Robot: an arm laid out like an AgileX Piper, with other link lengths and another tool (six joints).
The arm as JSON. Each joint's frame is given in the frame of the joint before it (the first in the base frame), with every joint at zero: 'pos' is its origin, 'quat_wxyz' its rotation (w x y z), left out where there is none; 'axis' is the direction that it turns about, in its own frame. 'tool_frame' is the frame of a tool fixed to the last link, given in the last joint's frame.
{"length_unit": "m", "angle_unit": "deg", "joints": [
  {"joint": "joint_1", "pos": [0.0, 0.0, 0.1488], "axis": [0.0, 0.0, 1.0]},
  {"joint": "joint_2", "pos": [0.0, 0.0, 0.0], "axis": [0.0, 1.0, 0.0]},
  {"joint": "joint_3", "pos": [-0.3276, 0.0, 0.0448], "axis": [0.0, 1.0, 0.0]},
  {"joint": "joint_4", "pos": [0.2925, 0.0, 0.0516], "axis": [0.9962, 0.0, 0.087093]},
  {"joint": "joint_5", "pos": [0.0, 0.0, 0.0], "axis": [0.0, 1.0, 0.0]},
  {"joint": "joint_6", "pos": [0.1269, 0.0, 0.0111], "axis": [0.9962, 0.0, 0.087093]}
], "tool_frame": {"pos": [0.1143, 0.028, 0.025], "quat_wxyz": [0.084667, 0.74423, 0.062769, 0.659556]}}
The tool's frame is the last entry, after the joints.
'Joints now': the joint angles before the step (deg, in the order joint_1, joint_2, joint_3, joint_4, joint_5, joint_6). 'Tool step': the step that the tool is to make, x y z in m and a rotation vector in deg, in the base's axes. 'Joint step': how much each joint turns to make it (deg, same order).
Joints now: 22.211 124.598 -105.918 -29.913 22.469 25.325
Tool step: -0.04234 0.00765 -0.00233 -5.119 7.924 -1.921
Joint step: 3.868 -3.190 -0.181 1.544 13.992 -1.986
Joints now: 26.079 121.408 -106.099 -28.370 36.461 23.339
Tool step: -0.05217 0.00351 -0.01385 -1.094 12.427 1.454
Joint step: 0.949 -2.566 -0.145 11.637 12.789 -9.707
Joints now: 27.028 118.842 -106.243 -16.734 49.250 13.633
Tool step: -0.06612 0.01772 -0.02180 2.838 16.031 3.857
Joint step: 0.179 -0.881 -0.090 14.240 12.947 -8.605
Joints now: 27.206 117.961 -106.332 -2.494 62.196 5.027
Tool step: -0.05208 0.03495 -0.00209 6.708 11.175 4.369
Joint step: 0.560 -0.042 0.000 12.682 7.177 -5.027
